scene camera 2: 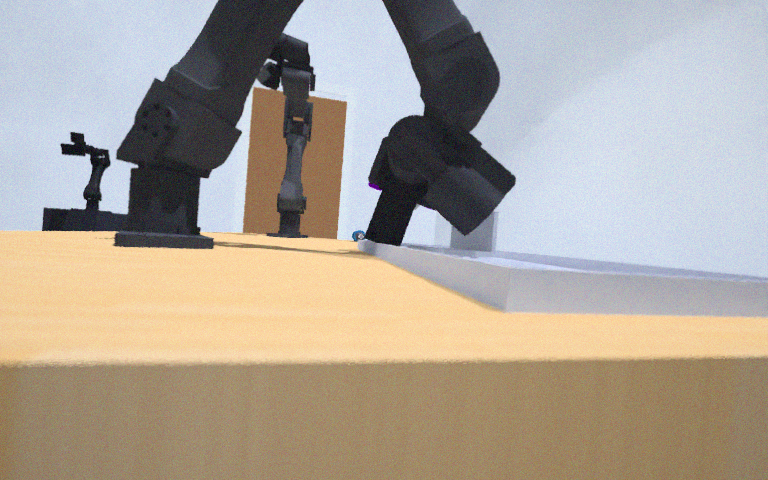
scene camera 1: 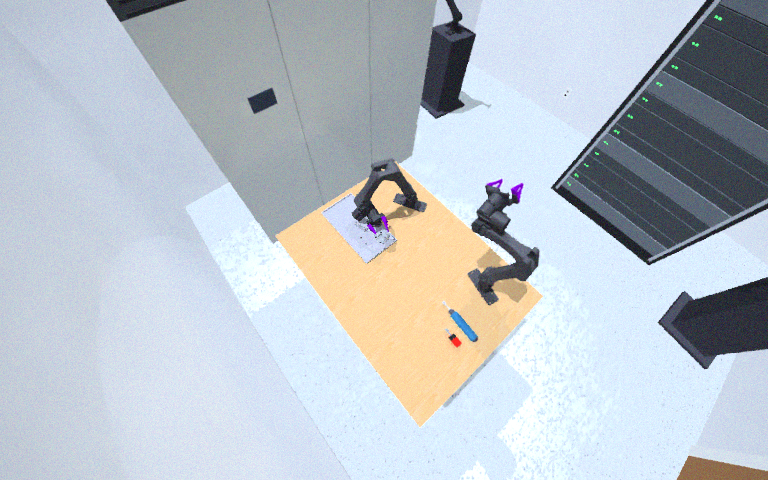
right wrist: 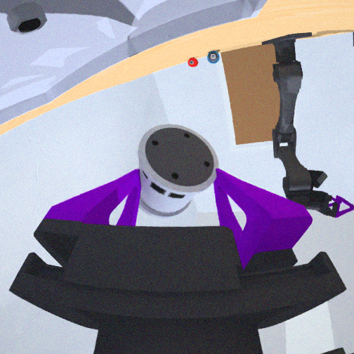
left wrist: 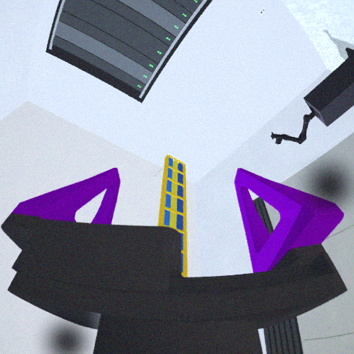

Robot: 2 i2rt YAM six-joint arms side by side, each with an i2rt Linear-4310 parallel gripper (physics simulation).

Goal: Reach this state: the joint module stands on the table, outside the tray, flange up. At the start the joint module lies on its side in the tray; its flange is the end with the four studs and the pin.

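Frame: origin at the left arm's base, x right, y ahead, z up, level; millimetres.
Where they show: left gripper, fingertip midpoint: (scene camera 1: 512, 182); right gripper, fingertip midpoint: (scene camera 1: 383, 234); left arm's base, link origin: (scene camera 2: 288, 237) (scene camera 1: 482, 286); right arm's base, link origin: (scene camera 2: 162, 241) (scene camera 1: 410, 203).
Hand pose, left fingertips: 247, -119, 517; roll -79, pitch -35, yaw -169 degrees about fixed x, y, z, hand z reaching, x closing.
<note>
Each offset is from my left fingertips to the top centre of the thing, as dx, dy, dz. "spot": to the spot under its first point. Level surfaces: height alone.
The joint module (right wrist: 167, 200) is a pale cylinder in the right wrist view. Its dark end face, with four small dark spots, faces the camera. The flange with the pin does not show. My right gripper (scene camera 1: 378, 228) (right wrist: 177, 175) is shut on the module's sides, over the near right part of the grey tray @(+375, +551, -501) (scene camera 1: 339, 212) (scene camera 2: 543, 291) (right wrist: 170, 31) in scene camera 1. In scene camera 2 the wrist hides the module. My left gripper (scene camera 1: 508, 186) (left wrist: 177, 174) is open and empty, raised beyond the table's right edge in scene camera 1, far from the module.
A blue-handled tool @(spot: -374, +337, -477) (scene camera 1: 464, 326) (scene camera 2: 358, 235) (right wrist: 213, 57) and a small red-and-black one @(-386, +409, -483) (scene camera 1: 454, 340) (right wrist: 193, 62) lie on the wooden table @(dz -517) (scene camera 1: 396, 316). A hollow grey piece (right wrist: 27, 17) sits in the tray. A tall cabinet (scene camera 1: 334, 96) stands behind the table.
</note>
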